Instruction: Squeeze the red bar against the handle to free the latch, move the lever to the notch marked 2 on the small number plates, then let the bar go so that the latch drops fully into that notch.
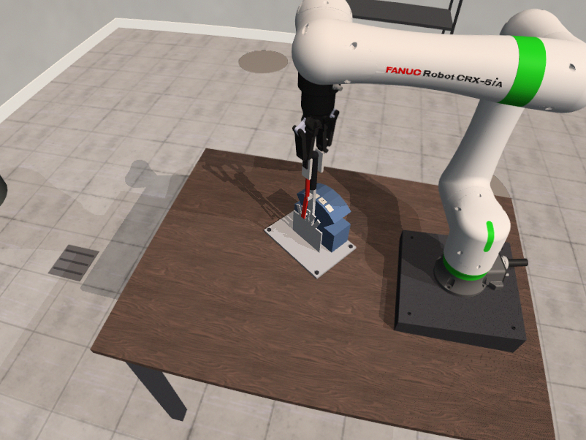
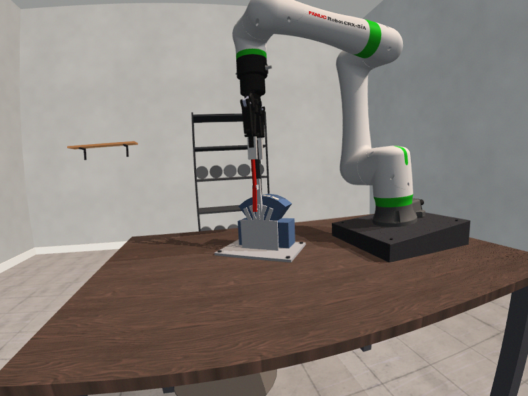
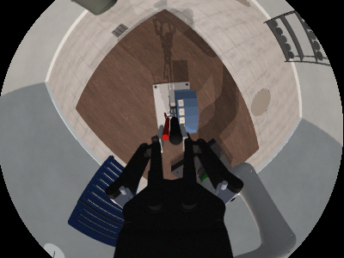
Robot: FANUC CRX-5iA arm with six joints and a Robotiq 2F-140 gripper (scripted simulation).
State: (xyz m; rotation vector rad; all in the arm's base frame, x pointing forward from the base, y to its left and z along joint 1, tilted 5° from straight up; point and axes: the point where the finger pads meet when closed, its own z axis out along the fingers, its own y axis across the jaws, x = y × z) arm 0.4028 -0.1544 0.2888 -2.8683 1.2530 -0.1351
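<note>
My gripper is now 1 cm short of the red bar, 1 cm to the right of it and 11 cm above it.
</note>
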